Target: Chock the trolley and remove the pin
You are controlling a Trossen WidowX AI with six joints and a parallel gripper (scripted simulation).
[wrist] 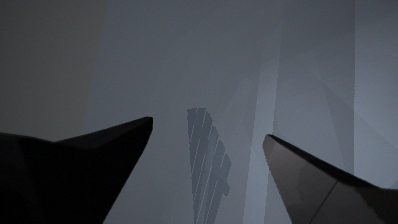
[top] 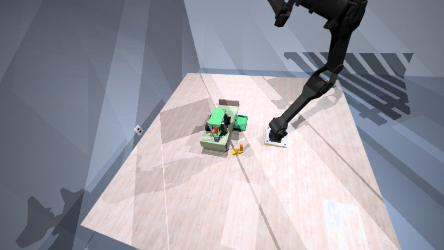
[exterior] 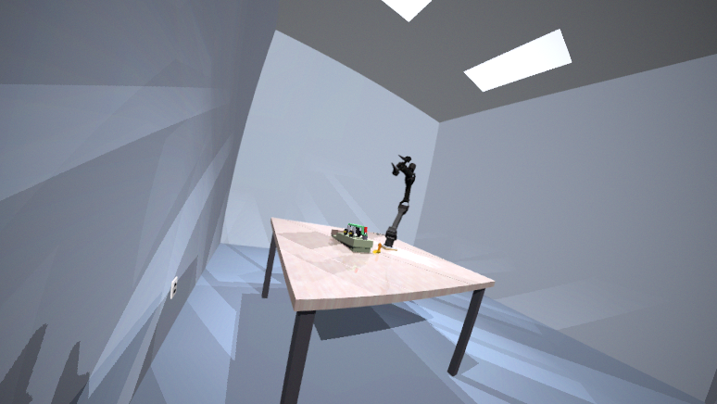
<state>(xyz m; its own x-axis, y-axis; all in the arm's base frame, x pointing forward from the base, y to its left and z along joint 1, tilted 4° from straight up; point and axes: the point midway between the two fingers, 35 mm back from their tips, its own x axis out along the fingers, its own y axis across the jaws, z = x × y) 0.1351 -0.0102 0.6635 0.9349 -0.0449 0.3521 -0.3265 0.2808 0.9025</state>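
The yellow chock is 690 mm below my gripper tip, 140 mm to the left of it and 80 mm ahead of it. From my gripper tip the other things lie so: trolley 600 mm below, 210 mm ahead, 20 mm to the left; grey-green ramp 660 mm below, 210 mm ahead, 10 mm to the left; red-headed stop pin 580 mm below, 190 mm ahead, 110 mm to the left.
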